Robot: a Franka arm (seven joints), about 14 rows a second.
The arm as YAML. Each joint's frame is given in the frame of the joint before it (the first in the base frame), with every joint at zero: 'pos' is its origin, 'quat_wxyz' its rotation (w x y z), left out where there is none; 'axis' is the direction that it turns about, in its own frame. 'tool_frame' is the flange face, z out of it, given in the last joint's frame.
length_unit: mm
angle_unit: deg
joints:
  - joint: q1
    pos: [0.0, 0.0, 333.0]
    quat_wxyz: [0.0, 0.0, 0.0, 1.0]
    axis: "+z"
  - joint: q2
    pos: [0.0, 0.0, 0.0]
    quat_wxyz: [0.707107, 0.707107, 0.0, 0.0]
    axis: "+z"
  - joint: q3
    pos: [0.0, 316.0, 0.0]
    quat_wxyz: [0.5, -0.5, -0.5, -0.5]
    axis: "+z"
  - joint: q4
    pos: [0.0, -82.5, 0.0]
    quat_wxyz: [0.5, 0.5, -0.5, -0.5]
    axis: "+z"
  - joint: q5
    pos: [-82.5, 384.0, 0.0]
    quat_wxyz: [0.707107, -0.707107, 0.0, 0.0]
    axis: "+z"
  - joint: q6
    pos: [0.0, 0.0, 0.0]
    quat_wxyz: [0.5, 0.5, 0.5, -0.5]
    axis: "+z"
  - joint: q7
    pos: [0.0, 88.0, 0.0]
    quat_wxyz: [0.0, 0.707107, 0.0, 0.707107]
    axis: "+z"
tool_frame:
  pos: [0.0, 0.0, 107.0]
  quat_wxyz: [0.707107, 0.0, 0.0, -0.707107]
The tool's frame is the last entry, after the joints.
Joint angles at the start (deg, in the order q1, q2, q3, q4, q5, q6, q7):
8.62 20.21 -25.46 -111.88 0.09 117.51 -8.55
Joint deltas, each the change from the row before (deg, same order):
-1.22 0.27 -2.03 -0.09 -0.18 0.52 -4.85
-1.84 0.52 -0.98 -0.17 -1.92 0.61 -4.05
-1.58 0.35 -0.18 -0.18 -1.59 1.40 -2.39
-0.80 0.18 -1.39 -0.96 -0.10 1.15 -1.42
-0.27 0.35 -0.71 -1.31 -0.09 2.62 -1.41
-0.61 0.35 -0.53 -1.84 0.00 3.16 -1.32
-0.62 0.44 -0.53 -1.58 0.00 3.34 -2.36
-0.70 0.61 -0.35 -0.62 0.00 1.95 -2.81
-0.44 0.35 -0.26 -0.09 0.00 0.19 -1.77
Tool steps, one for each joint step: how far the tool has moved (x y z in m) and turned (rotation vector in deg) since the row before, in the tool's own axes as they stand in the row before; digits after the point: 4 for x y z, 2 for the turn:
-0.0044 0.0321 0.0042 -0.22 -0.04 -1.75
-0.0059 0.0288 0.0082 -1.49 -0.79 -2.26
-0.0035 0.0183 0.0057 -1.36 0.15 -1.52
-0.0095 0.0189 0.0101 -0.08 -0.27 0.59
-0.0037 0.0076 0.0105 -0.57 0.74 -0.61
-0.0062 0.0078 0.0144 -0.41 0.74 -0.36
-0.0056 0.0081 0.0126 -0.65 1.02 -1.39
-0.0041 0.0080 0.0088 -0.51 0.42 -1.93
-0.0036 0.0052 0.0046 0.01 -0.37 -1.16

